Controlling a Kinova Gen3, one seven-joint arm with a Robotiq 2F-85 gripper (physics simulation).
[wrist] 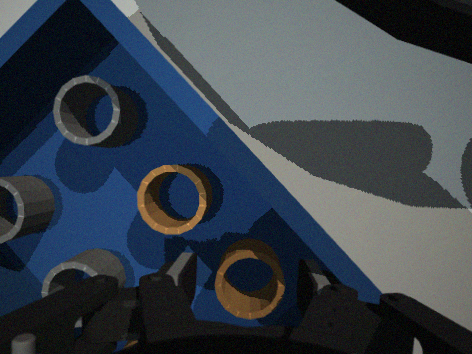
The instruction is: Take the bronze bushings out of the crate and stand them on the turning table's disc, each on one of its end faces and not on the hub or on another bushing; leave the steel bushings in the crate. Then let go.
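Places are measured from the arm's base along level axes (x left, y up, z ahead), in millimetres.
Where they show: gripper, between the fingertips: (246,275).
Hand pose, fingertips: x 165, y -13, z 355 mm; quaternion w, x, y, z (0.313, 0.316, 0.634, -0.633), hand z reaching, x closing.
Things, the pixels of their top centre, and the offset from my fingertips. "spot": a spot on its surface instead.
- blue crate, a spot on its surface: (300,225) spot: dy +30, dx -37, dz +3 mm
- second bronze bushing, centre of its top: (171,199) dy +11, dx -7, dz +51 mm
The blue crate (300,225) fills the left and lower middle of the wrist view. A bronze bushing (250,306) stands in it near the right wall. My gripper (246,275) is open, with one fingertip on each side of this bushing and a gap on both sides. A second bronze bushing (159,216) stands farther up, outside the fingers. Steel bushings (71,120) (37,207) (107,267) are at the left; the lowest is partly hidden by my gripper. A small orange-brown patch shows at the bottom edge, mostly hidden by the gripper.
Part of the turning table's black edge (440,30) shows at the top right; its disc's top face cannot be made out. The crate's right wall runs diagonally close beside my right finger. Dark shadows lie on the surface right of the crate.
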